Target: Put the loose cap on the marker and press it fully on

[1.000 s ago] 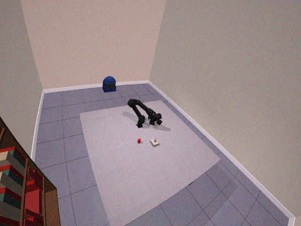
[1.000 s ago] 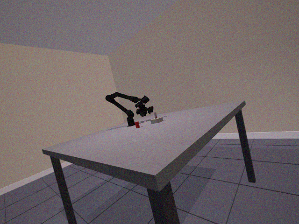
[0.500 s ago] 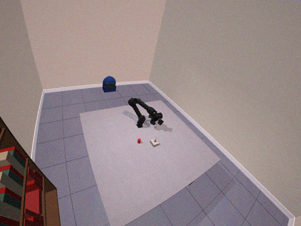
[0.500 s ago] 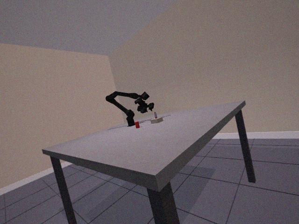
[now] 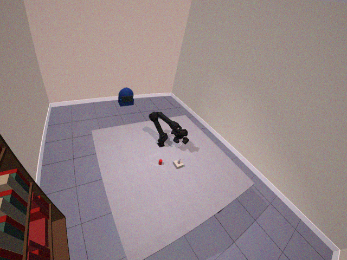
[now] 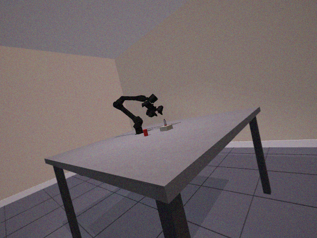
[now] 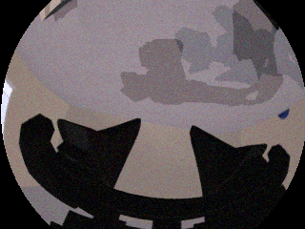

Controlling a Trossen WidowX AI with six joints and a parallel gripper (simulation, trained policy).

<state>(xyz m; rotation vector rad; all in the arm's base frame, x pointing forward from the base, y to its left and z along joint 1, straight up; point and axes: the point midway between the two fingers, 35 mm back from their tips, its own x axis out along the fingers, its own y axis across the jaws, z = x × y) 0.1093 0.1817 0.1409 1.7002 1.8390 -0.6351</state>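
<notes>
The red cap is 330 mm to the right of my gripper tip, 120 mm ahead of it and 90 mm below it. The rest, counted from my gripper tip: pale holder block: 200 mm ahead, 180 mm to the right, 100 mm below.
</notes>
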